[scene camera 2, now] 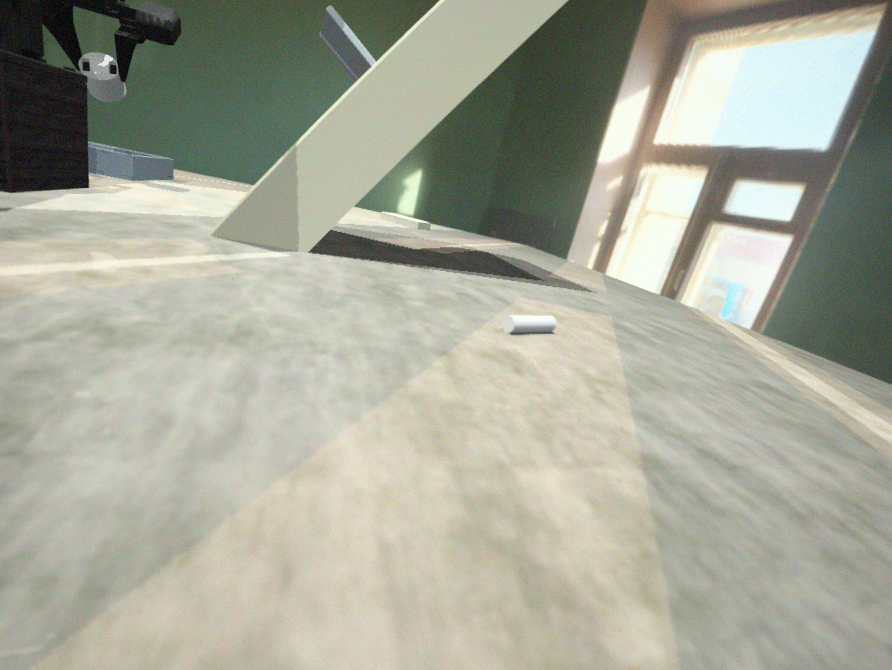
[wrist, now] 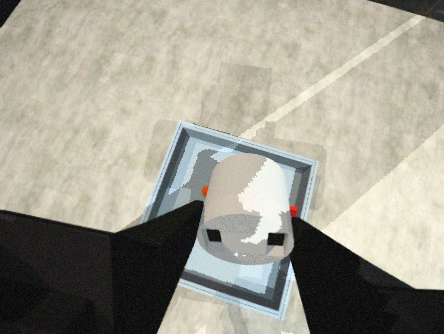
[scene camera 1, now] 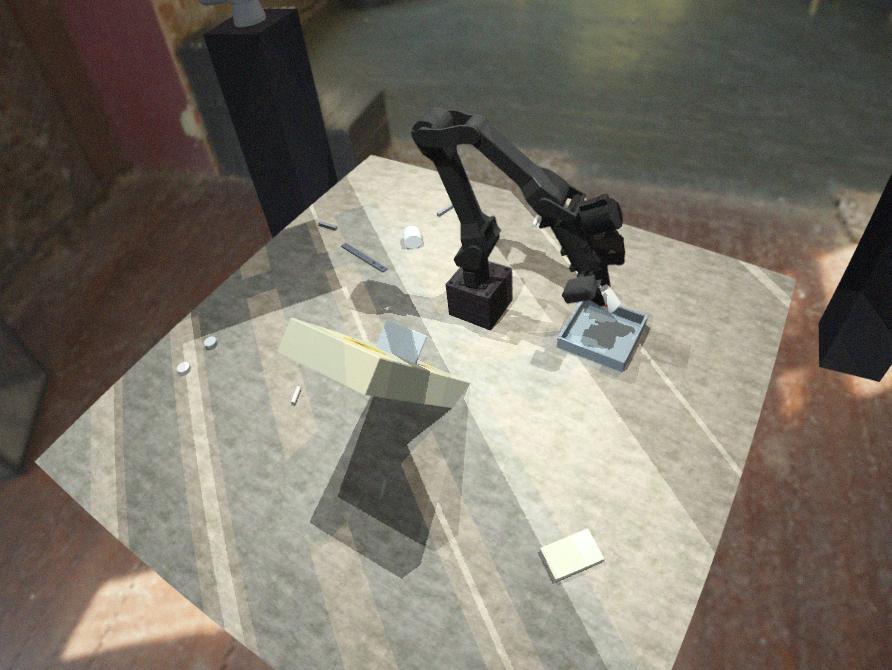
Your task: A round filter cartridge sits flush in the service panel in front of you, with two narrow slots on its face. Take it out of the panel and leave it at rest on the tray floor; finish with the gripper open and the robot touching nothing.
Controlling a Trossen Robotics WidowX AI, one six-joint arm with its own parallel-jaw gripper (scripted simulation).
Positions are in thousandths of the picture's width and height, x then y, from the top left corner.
Scene:
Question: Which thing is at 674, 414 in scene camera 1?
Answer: My gripper.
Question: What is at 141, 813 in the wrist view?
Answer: My gripper.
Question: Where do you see a small pin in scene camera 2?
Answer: At 572, 484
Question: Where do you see a round white filter cartridge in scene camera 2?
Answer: At 116, 123

